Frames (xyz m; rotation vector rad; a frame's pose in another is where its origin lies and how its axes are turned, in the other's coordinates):
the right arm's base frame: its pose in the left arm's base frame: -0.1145 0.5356 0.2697 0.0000 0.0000 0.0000
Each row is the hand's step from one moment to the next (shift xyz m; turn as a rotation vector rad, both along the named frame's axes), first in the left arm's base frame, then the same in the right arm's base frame.
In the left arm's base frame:
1: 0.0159 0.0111 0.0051 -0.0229 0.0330 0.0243
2: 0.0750 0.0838 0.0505 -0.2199 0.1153 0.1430
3: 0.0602 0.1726 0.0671 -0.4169 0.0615 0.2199
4: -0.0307 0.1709 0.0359 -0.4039 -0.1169 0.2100
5: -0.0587 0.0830 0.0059 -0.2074 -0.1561 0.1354
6: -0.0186 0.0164 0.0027 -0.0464 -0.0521 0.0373
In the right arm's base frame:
1: 0.0159 0.0111 0.0051 -0.0229 0.0330 0.0243
2: 0.0750 0.0838 0.0505 -0.2199 0.1153 0.1430
3: 0.0602 0.1726 0.0671 -0.4169 0.0615 0.2199
4: -0.0307 0.1709 0.0359 -0.4039 -0.1169 0.2100
5: -0.0587 0.0830 0.0059 -0.2074 -0.1561 0.1354
6: -0.0186 0.0164 0.0027 -0.0464 -0.0521 0.0373

